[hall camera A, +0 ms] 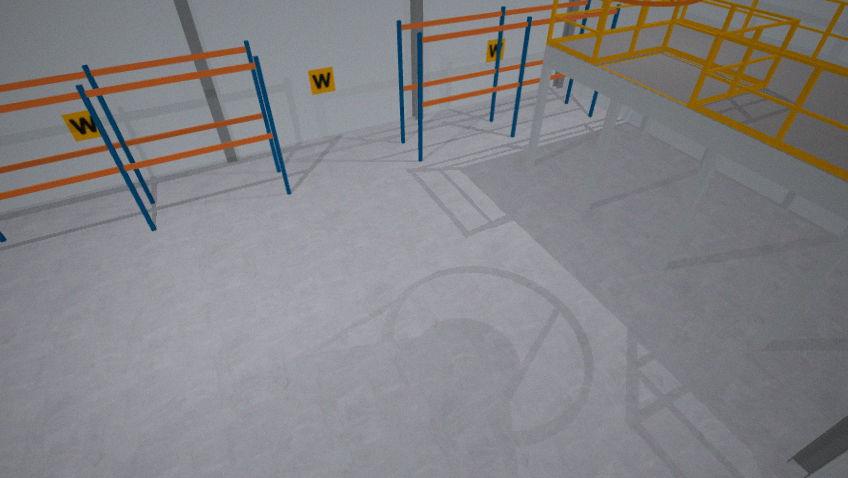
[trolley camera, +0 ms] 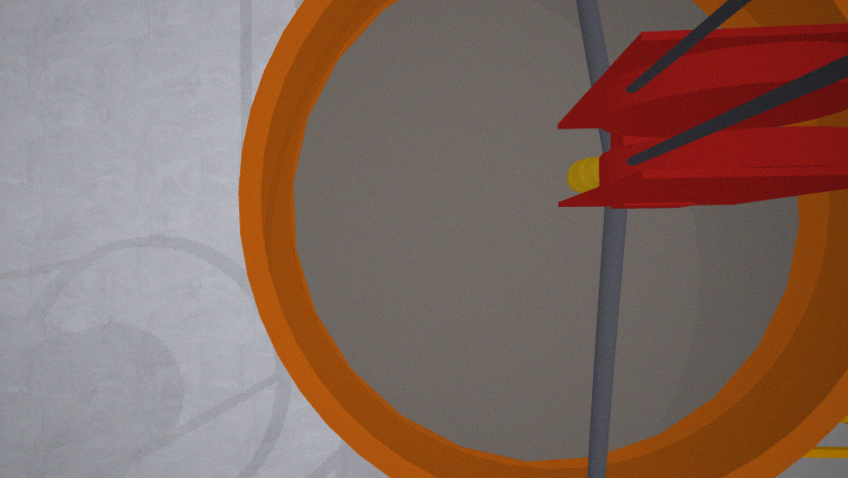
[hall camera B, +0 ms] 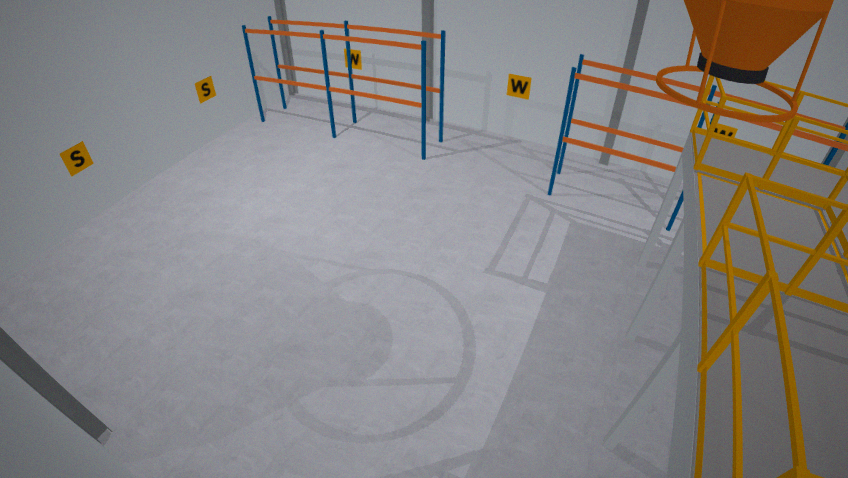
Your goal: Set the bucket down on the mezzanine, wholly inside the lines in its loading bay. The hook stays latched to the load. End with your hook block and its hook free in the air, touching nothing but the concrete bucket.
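The orange concrete bucket [hall camera B: 757,29] [trolley camera: 475,237] hangs upright in the air, with a dark outlet and a round foot ring below. In hall camera A, part of its foot ring [hall camera A: 656,3] shows at the top edge. In hall camera B the ring overlaps the railing at the far end of the mezzanine [hall camera A: 641,97] [hall camera B: 825,391]. My red hook block [trolley camera: 682,154] is above the bucket's grey bail [trolley camera: 605,308], latched to the load; the hook itself is mostly hidden. I cannot make out the bay's lines for certain.
Yellow railings [hall camera A: 795,112] [hall camera B: 766,237] stand along and across the mezzanine. Blue and orange racks [hall camera A: 420,118] [hall camera B: 423,100] stand by the W wall. Yellow bars [trolley camera: 828,452] show below the bucket's lower right side. The bucket's shadow [hall camera A: 463,368] [hall camera B: 350,338] lies on the hall floor.
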